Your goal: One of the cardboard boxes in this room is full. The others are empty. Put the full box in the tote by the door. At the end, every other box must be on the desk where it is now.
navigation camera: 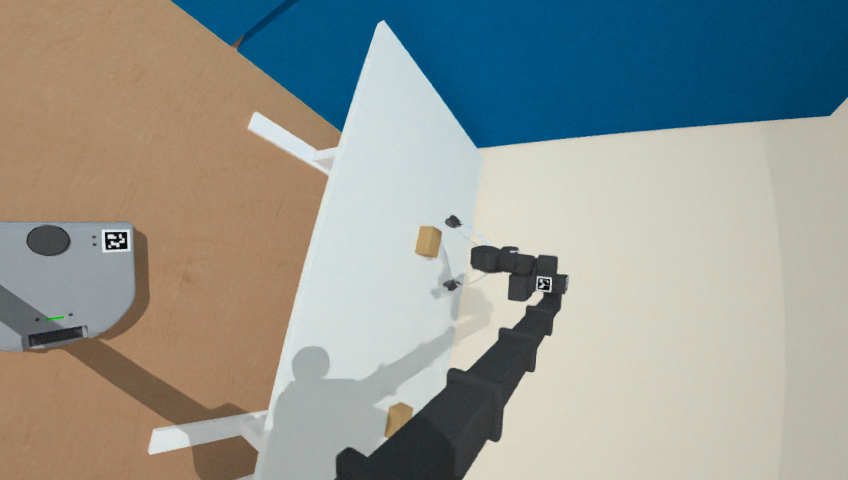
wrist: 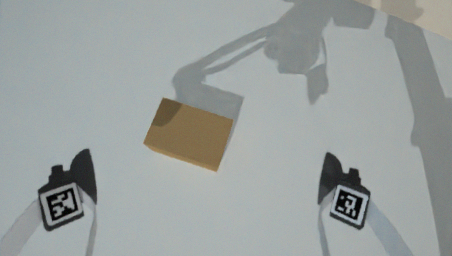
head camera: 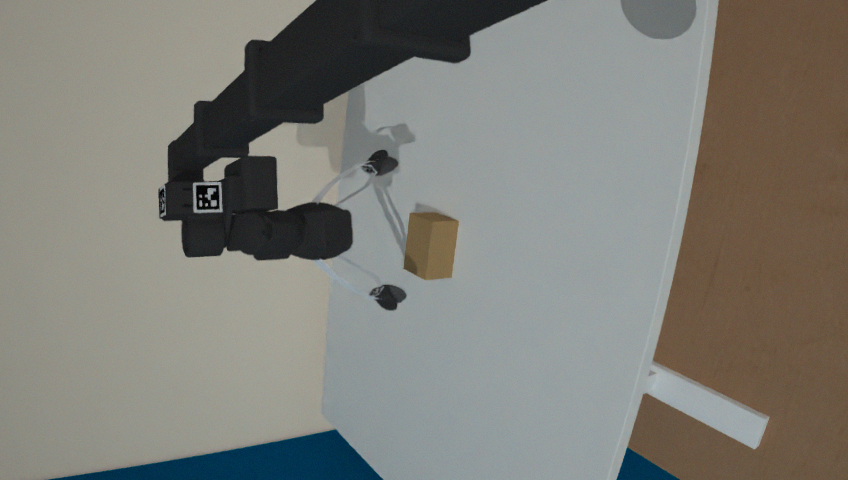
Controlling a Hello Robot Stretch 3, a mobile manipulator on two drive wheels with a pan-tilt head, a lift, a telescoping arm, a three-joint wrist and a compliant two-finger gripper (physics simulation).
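Frame: origin at the robot's base, x ahead, y left, z up, level; millimetres.
Seen in the pictures: gripper, fingertip midpoint: (navigation camera: 447, 252) (wrist: 210, 170) (head camera: 394, 229); robot's base, link origin: (navigation camera: 49, 238).
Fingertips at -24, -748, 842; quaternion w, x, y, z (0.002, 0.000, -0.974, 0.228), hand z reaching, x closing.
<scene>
Offsets run from my fingertips to a thing's top centre, as dx, dy, dz. "spot": to the spot under its first point. Level surfaces: height alone.
A closed cardboard box @(+24, -51, -72) (head camera: 431, 246) (navigation camera: 427, 241) (wrist: 192, 132) stands on the white desk @(dz -122) (head camera: 535, 237) (navigation camera: 380, 178) (wrist: 200, 220). A second cardboard box @(-524, +94, -72) (navigation camera: 398, 418) stands farther along the desk, partly hidden by the arm in the navigation view. The frames do not show which box is full. My gripper (head camera: 385, 230) (navigation camera: 452, 253) (wrist: 210, 170) is open and empty, its fingers wide apart. It hangs above the desk on the wall side of the first box. In the wrist view, that box lies beyond the fingertips, left of centre between them. The tote and door do not show.
My dark arm (head camera: 357, 47) (navigation camera: 443, 419) stretches above the desk beside the cream wall (head camera: 148, 356) (navigation camera: 654, 237). A blue surface (head camera: 208, 457) (navigation camera: 595, 71) lies past the desk's end. White desk legs @(spot: +441, +38, -817) (head camera: 708, 404) (navigation camera: 291, 142) stick out over the brown floor. My grey base (navigation camera: 89, 279) stands off the desk's front edge.
</scene>
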